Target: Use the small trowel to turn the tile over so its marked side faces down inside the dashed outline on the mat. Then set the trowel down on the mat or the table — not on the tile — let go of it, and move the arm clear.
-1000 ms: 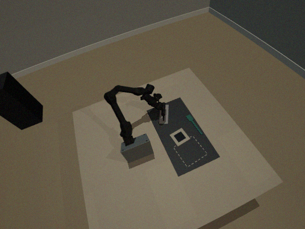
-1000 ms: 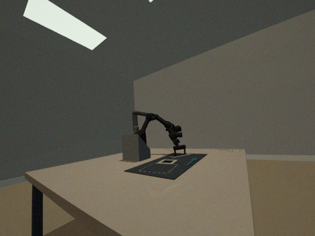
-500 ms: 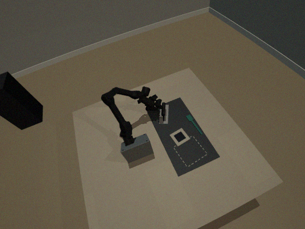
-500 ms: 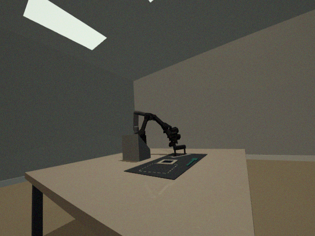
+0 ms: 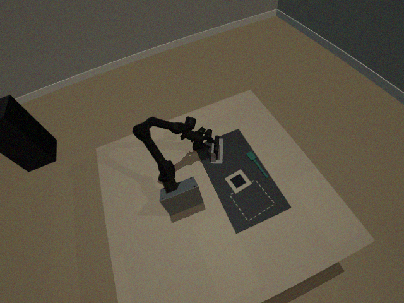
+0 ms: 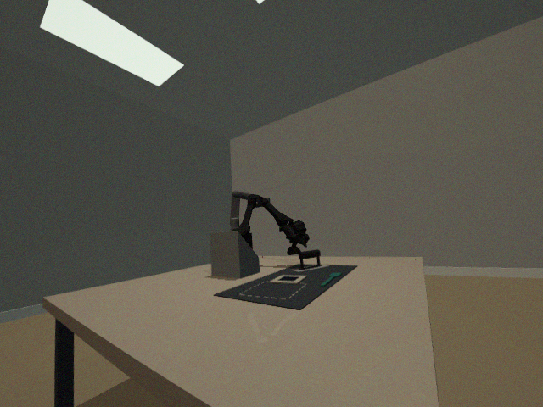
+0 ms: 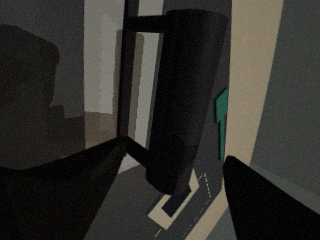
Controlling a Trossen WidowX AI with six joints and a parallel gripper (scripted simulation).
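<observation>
My gripper tip is 26 cm to the left of the tile, 8 cm above it and 5 cm short of it. From my gripper tip the other things lie so: trowel 21 cm ahead, 18 cm to the right, 8 cm below.
</observation>
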